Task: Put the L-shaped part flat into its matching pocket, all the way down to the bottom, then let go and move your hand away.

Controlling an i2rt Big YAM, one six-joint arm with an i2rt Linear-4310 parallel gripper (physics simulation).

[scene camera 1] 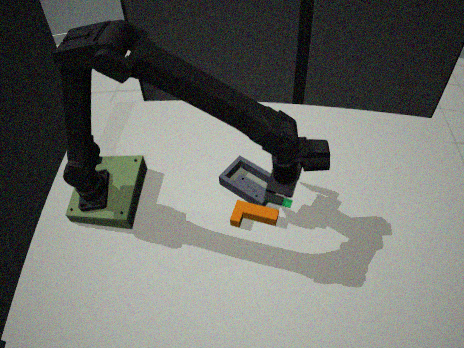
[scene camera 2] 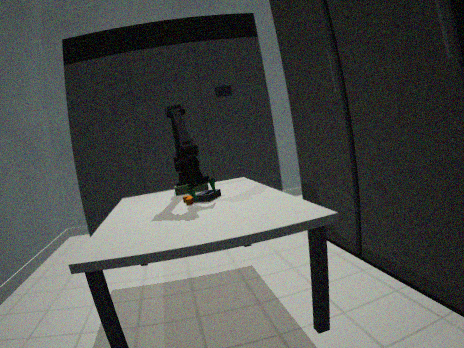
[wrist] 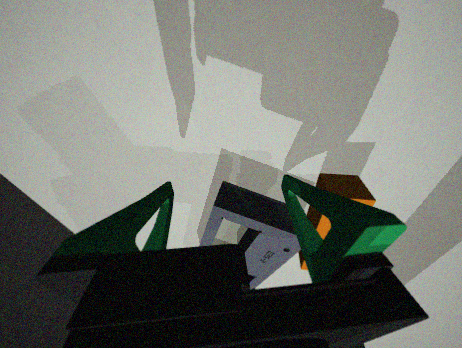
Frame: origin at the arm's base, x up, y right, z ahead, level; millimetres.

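Seen in the pictures: gripper, fingertip midpoint: [scene camera 1: 285, 187] [scene camera 2: 206, 198] [wrist: 228, 183]; arm's base at its link origin: [scene camera 1: 95, 191] [scene camera 2: 186, 184].
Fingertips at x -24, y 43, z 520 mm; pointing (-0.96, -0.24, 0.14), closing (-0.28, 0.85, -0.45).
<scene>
Offsets run from my fingertips to a thing's top centre. Level surfaces: height alone.
The orange L-shaped part @(dz -94, dx +8, dy +74 mm) [scene camera 1: 257, 212] [scene camera 2: 188, 200] [wrist: 345, 185] lies flat on the table beside the blue-grey tray @(dz -89, dx +15, dy -34 mm) [scene camera 1: 232, 187] [scene camera 2: 207, 196] [wrist: 270, 245], outside its pocket. The arm covers the tray's right end in the first scene view. My gripper [scene camera 2: 204, 192] [wrist: 228, 183] is open and empty, low over the tray. In the wrist view its right finger overlaps the part and the tray's edge; whether it touches either, I cannot tell. A green fingertip [scene camera 1: 287, 203] shows just behind the part's long leg in the first scene view.
The arm's green base block [scene camera 1: 120, 187] stands on the white table @(dx -22 mm) [scene camera 1: 200, 305] [scene camera 2: 240, 220], to the left of the tray and part. Dark panels [scene camera 1: 215, 55] [scene camera 2: 165, 95] stand behind the table. The arm's shadow falls across the table near the part.
</scene>
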